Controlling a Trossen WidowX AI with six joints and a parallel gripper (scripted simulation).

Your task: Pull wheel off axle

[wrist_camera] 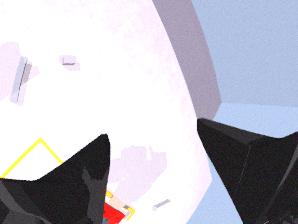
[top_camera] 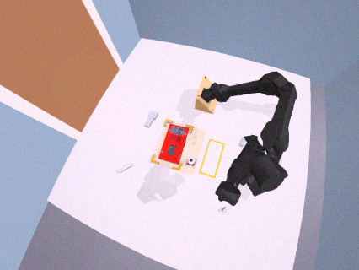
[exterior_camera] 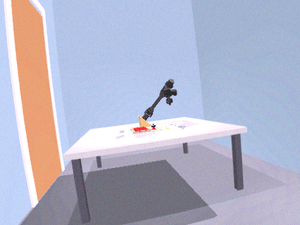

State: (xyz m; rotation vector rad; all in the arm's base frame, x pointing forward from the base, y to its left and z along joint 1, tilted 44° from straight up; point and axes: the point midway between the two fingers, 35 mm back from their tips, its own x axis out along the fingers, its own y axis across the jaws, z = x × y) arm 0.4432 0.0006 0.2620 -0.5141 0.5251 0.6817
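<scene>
Right now the wheel is 200 mm below my gripper tip, 150 mm to the right of it and 110 mm behind it.
</scene>
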